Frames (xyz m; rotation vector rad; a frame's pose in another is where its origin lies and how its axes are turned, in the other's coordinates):
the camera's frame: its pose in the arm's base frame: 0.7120 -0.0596 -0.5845 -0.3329 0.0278 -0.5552
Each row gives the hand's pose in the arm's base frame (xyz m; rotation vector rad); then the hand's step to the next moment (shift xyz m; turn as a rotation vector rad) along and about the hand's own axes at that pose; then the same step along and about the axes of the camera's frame.
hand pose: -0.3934 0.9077 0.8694 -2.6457 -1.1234 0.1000
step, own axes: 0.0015 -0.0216 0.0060 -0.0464 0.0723 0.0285
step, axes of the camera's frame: -0.0215 0.0056 0.0034 0.0474 -0.0377 -0.0672
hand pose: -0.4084 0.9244 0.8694 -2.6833 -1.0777 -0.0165
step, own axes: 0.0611 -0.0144 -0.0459 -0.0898 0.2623 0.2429
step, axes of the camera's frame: 0.0147 0.0351 0.0678 0.1580 -0.0044 -0.3330
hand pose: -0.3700 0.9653 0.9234 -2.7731 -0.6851 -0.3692
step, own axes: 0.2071 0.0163 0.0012 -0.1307 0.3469 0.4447
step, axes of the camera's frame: 0.1235 0.1345 0.0990 0.1945 0.0646 -0.5414
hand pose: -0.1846 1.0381 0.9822 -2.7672 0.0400 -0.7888
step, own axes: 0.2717 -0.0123 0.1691 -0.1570 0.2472 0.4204
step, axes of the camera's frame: 0.2580 0.1832 0.0492 0.1144 0.1082 -0.4875
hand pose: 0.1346 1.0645 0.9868 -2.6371 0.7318 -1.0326
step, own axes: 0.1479 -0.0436 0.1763 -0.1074 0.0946 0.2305
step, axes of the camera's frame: 0.2128 0.0973 -0.0108 0.0404 0.0960 -0.2505
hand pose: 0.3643 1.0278 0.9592 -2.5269 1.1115 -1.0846
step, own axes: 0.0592 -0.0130 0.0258 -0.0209 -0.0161 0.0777
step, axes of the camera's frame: 0.0639 -0.0077 0.0139 0.0325 0.0594 -0.0464
